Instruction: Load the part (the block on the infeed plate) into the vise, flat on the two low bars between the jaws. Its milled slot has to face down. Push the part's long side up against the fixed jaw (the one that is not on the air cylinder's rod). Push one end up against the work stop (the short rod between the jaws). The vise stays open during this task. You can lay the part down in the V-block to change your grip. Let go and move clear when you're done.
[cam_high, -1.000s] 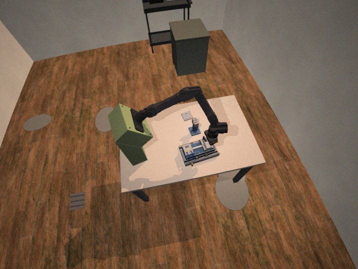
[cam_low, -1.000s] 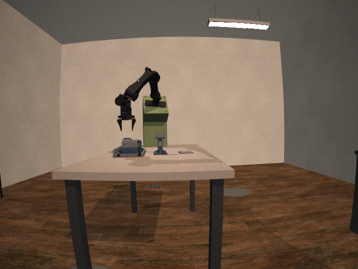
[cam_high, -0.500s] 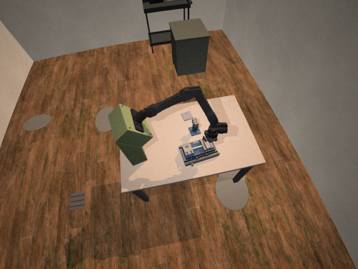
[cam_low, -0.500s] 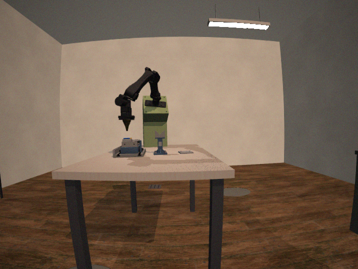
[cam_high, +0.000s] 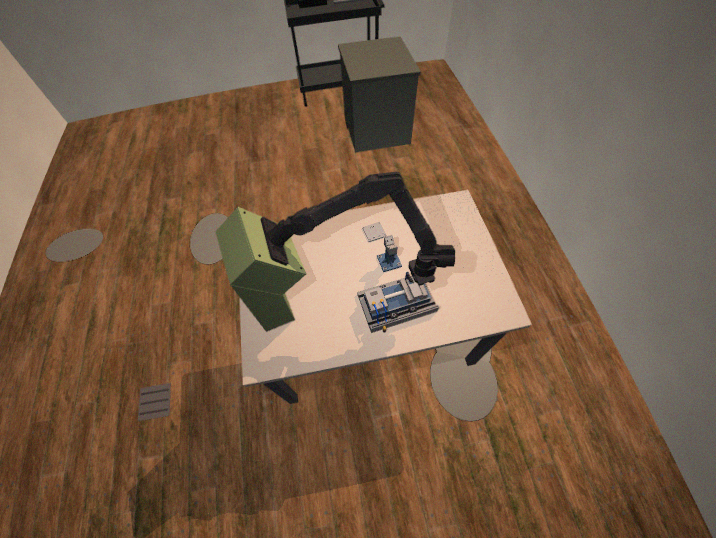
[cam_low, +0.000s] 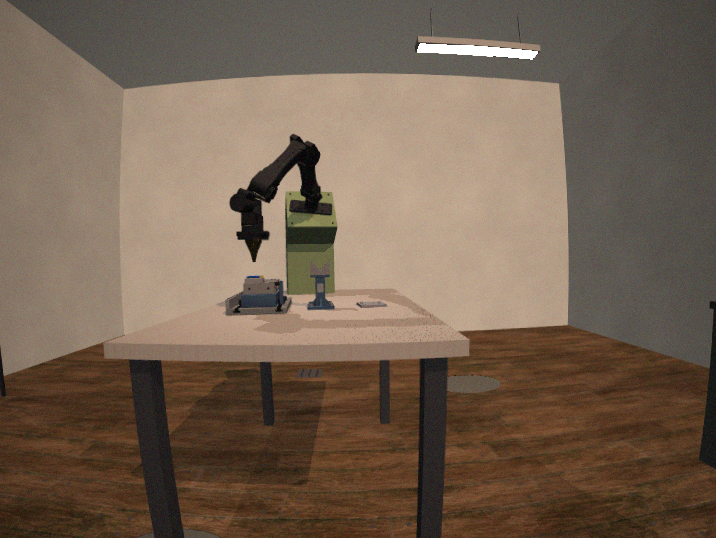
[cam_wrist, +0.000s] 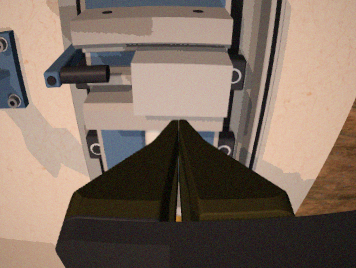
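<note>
Now: hand 80 mm above the part and 10 mm past it. From my hand the other things lie so: moving jaw (90 mm below, 40 mm behind, 10 mm to the left); dark work stop rod (80 mm below, 60 mm to the left, 10 mm behind); grey jaw (90 mm below, 20 mm to the left, 20 mm ahead).
</note>
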